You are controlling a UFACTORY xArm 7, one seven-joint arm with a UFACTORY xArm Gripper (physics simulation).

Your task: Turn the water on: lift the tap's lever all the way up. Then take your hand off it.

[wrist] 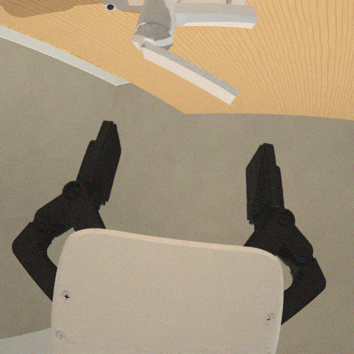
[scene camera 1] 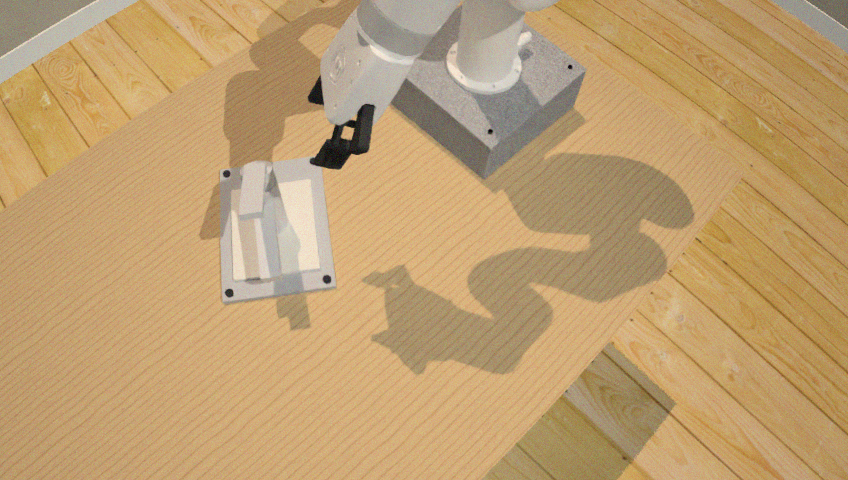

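Where they show: gripper, between the fingertips: (scene camera 1: pixel 322 132); arm's base, origin of its link: (scene camera 1: pixel 483 65).
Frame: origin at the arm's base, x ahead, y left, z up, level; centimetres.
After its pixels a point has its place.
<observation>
The tap's lever (scene camera 1: pixel 252 193) @(x 45.2, y 3.9, z 8.7 cm) (wrist: pixel 190 74) is a pale flat bar on top of the tap body (wrist: pixel 154 31). In the wrist view it slopes away from the spout (scene camera 1: pixel 270 240) @(x 45.5, y 5.4, z -1.0 cm) (wrist: pixel 215 16), its free end raised well above it. The tap stands on a grey plate (scene camera 1: pixel 327 231) @(x 36.4, y 5.1, z -8.9 cm) with a cream panel. My gripper (scene camera 1: pixel 313 129) @(x 36.4, y 8.3, z 17.5 cm) (wrist: pixel 186 144) is open, with nothing between its black fingers. It is apart from the lever, off toward the robot-base side of the plate in the scene view. One finger is partly hidden by the hand there.
The grey base block (scene camera 1: pixel 437 121) @(x 11.4, y 1.7, z -4.8 cm) of the arm stands at the upper right of the wooden table (scene camera 1: pixel 148 368) @(x 70.1, y 6.2, z -9.7 cm) (wrist: pixel 300 65). Shadows of the arm fall across the table and the plate. A grey wall (wrist: pixel 180 185) shows behind the fingers in the wrist view.
</observation>
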